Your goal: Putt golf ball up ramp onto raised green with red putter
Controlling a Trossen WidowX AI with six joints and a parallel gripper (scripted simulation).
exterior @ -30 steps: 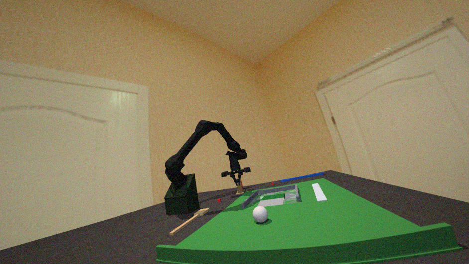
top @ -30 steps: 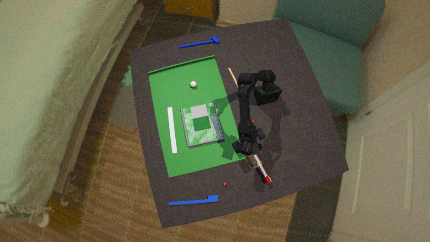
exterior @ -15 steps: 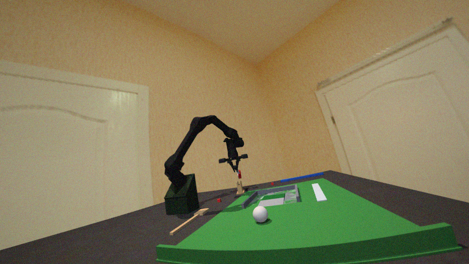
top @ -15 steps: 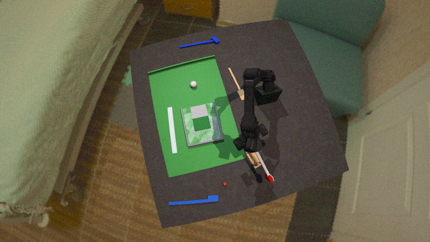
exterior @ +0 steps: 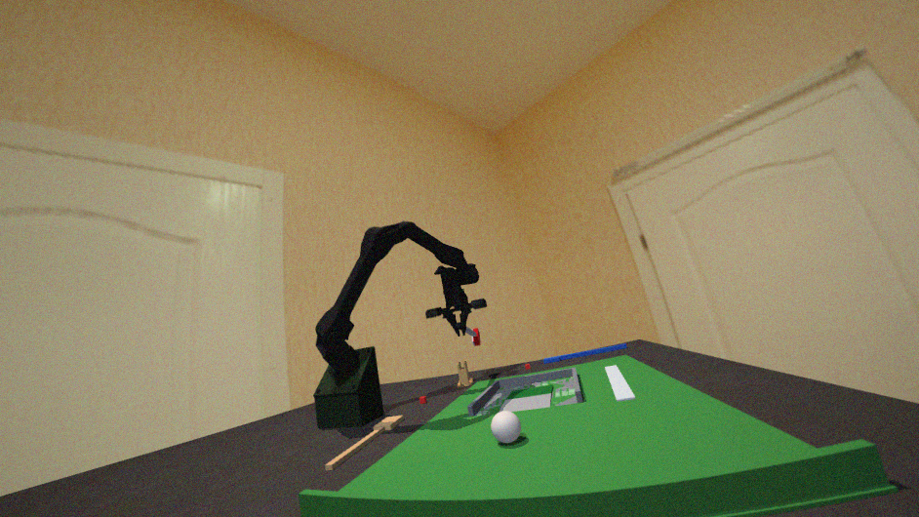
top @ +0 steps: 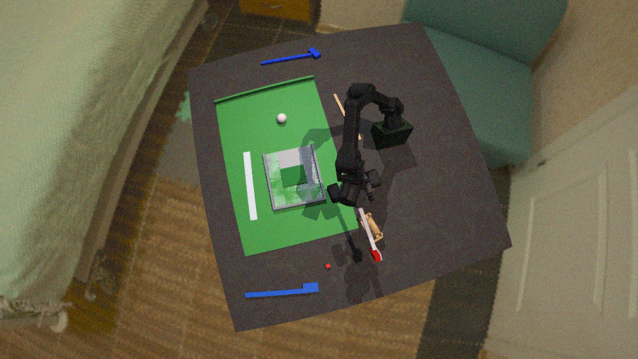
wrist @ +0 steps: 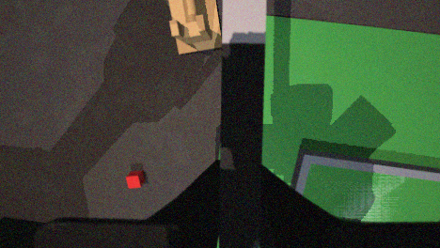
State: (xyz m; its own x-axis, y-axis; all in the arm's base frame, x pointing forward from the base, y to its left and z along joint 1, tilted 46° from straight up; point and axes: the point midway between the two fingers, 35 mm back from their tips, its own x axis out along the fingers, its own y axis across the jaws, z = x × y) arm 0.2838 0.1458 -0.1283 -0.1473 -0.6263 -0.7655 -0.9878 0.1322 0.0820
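Right now the red putter is 130 mm to the left of my gripper tip and 10 mm above it. Also, from my gripper tip: white strip: 350 mm ahead, 230 mm to the right, 160 mm below; wooden stand: 130 mm to the left, 130 mm below, 40 mm behind; white golf ball: 460 mm to the right, 140 mm below, 120 mm ahead.
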